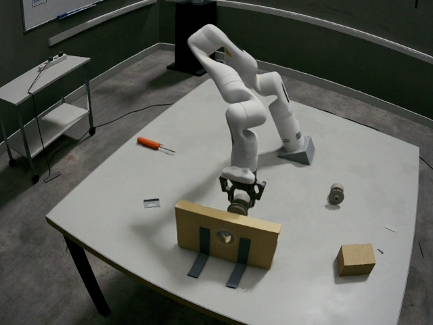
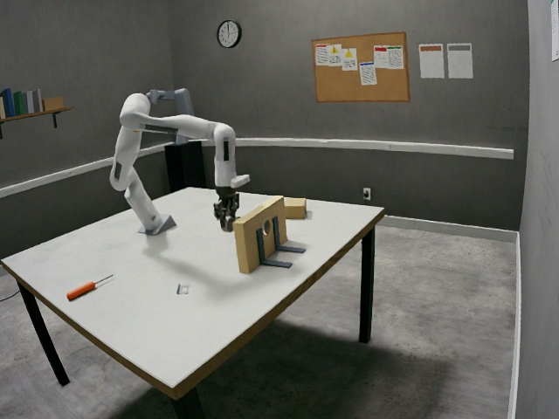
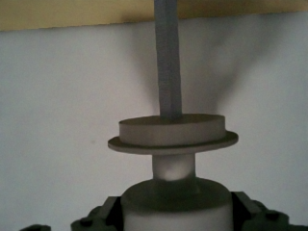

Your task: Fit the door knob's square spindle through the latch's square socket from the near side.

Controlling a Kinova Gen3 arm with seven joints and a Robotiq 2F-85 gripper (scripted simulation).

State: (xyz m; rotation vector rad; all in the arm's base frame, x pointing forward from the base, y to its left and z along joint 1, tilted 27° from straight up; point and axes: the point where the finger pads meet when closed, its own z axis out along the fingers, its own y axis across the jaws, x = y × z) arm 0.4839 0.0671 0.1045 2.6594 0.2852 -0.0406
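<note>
Right now the board is 13 cm ahead of my hand, 3 cm to the left of it and 2 cm below it. Round my hand: wooden block (44 cm to the left, 8 cm below, 2 cm behind).
</note>
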